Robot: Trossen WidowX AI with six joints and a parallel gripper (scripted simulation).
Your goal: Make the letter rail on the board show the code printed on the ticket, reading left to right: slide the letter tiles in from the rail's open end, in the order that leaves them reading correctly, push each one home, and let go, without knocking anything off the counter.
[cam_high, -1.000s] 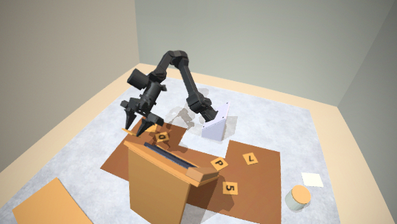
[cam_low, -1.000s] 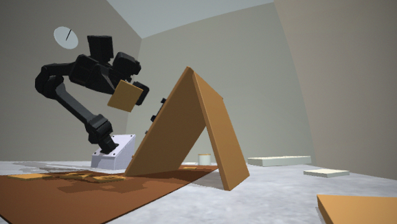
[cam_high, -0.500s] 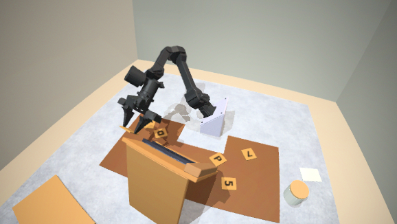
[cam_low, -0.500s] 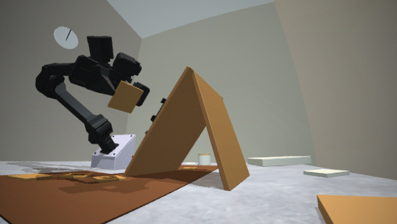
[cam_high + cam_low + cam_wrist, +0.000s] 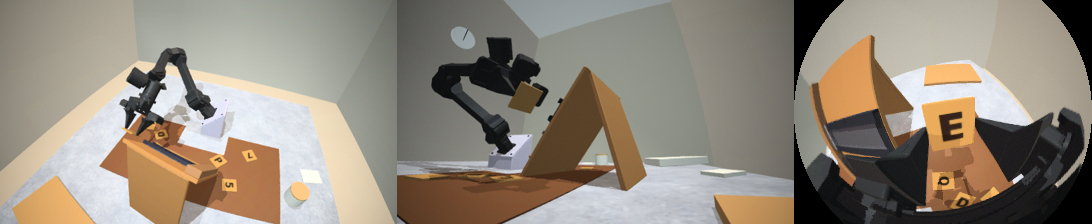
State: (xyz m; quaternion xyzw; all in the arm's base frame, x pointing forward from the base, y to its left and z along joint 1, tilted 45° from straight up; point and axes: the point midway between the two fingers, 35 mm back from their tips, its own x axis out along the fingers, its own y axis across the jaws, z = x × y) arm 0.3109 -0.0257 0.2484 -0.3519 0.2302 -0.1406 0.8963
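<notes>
Right now my gripper tip is 16 cm to the right of the white ticket, 9 cm above it and 5 cm past it. From my gripper tip the other things lie so: letter tile right at my gripper tip; then brown mat 22 cm to the left, 18 cm below, 15 cm behind; then orange slab 38 cm ahead, 17 cm below, 14 cm to the right.
</notes>
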